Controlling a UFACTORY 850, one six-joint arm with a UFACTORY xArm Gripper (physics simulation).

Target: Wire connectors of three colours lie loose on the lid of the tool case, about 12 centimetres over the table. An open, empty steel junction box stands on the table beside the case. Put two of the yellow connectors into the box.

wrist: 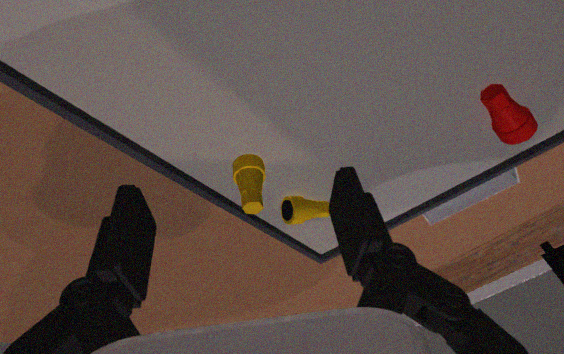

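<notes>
A yellow connector (249, 181) lies on the grey case lid (210, 110), close to its left edge near the corner. A second yellow connector (302, 210) lies to its right, nearer the corner, with its dark open end facing left; its narrow end is partly hidden behind the right fingertip. A red connector (509, 115) lies on the lid at the right. My gripper (242, 195) is open and empty, with its fingers wide apart in view. The left finger shows over the table and the right finger over the lid corner. The steel junction box cannot be made out for certain.
The lid's dark edges (165, 172) meet in a corner at the lower middle. The brown table (220, 270) shows below the lid. A light grey flat piece (472, 197) shows partly past the right edge. A dark part (556, 257) shows at the far right.
</notes>
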